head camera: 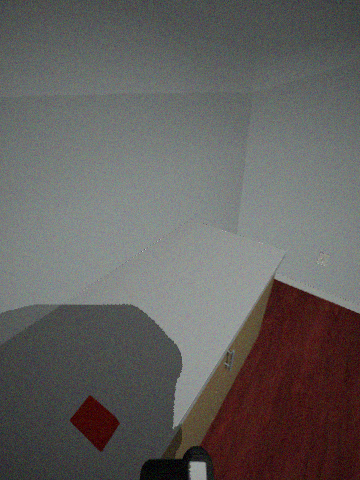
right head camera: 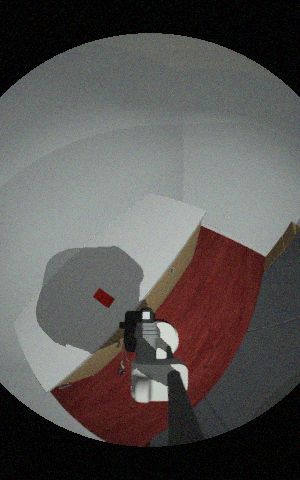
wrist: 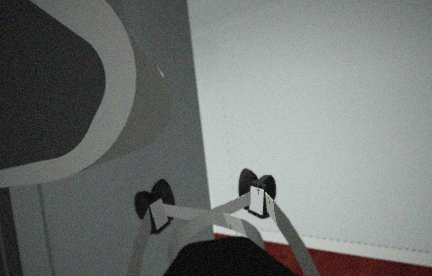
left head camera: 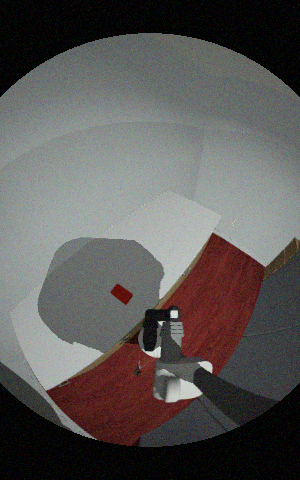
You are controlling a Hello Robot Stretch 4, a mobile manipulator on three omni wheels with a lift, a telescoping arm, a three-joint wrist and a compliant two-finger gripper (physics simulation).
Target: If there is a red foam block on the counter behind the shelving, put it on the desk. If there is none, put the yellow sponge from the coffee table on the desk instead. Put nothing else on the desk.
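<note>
A red foam block lies on the white top of the counter, inside a large round shadow. The counter stands along the wall and has light wooden fronts. My gripper is open and empty, its two fingertips well apart in the wrist view. It is apart from the block and off the counter, on the floor side. The block does not show in the wrist view. The desk, the coffee table and the yellow sponge do not show in these views.
Dark red floor runs along the counter's front. A large dark grey surface borders the floor at the right. A wooden edge shows near the far wall. A handle sticks out from the counter front.
</note>
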